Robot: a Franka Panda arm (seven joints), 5 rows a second.
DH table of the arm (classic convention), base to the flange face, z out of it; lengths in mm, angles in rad. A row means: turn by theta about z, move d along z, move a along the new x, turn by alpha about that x. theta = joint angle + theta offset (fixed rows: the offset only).
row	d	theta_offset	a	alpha
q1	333	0	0	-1.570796
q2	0	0	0	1.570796
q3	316	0	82.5	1.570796
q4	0	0	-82.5	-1.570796
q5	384	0	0	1.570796
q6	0	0	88	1.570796
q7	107	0	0	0
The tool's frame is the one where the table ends.
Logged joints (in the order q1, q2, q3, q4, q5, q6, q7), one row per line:
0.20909, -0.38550, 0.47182, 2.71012, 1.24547, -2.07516, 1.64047
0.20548, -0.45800, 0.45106, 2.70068, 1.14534, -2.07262, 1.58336
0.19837, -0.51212, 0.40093, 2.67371, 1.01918, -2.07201, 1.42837
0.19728, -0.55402, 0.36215, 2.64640, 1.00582, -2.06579, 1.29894
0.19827, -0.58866, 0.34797, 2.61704, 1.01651, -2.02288, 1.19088
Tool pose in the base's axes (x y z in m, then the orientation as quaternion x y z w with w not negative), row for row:
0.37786, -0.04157, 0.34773, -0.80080, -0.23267, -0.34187, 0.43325
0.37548, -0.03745, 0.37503, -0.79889, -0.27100, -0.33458, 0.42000
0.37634, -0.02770, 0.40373, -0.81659, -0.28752, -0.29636, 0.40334
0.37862, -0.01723, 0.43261, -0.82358, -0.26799, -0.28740, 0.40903
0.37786, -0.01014, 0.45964, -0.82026, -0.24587, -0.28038, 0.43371
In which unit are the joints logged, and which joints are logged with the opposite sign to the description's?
The joints are logged in radians. Opposite sign: q3, q4, q6, q7.
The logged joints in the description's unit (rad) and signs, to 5 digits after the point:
0.20909, -0.38550, -0.47182, -2.71012, 1.24547, 2.07516, -1.64047
0.20548, -0.45800, -0.45106, -2.70068, 1.14534, 2.07262, -1.58336
0.19837, -0.51212, -0.40093, -2.67371, 1.01918, 2.07201, -1.42837
0.19728, -0.55402, -0.36215, -2.64640, 1.00582, 2.06579, -1.29894
0.19827, -0.58866, -0.34797, -2.61704, 1.01651, 2.02288, -1.19088

